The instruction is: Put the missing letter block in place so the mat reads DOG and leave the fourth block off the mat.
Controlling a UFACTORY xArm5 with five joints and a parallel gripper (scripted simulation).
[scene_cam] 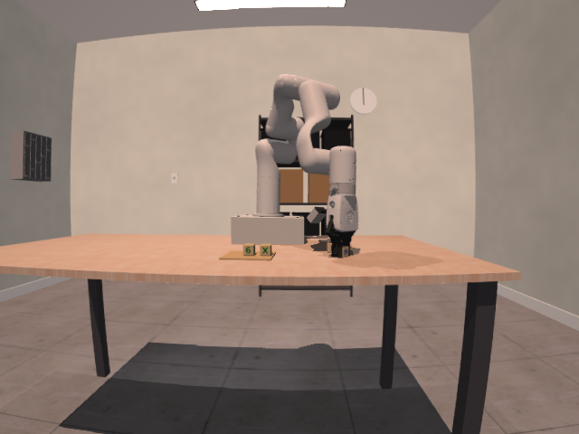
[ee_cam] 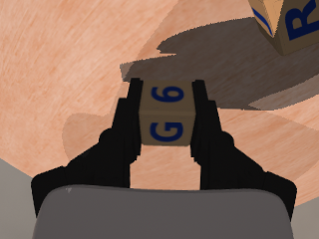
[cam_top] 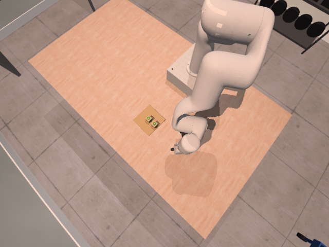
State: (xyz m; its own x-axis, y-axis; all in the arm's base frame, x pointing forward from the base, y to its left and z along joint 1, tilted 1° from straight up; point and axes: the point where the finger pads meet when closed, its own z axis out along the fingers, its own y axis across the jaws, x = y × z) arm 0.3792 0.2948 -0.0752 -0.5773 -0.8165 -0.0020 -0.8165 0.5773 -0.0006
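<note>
Right now the mat is 26 cm to the right of my hand, 3 cm ahead of it and 2 cm below it. The rest, counted from my hand: blue-lettered block 1 cm below.
</note>
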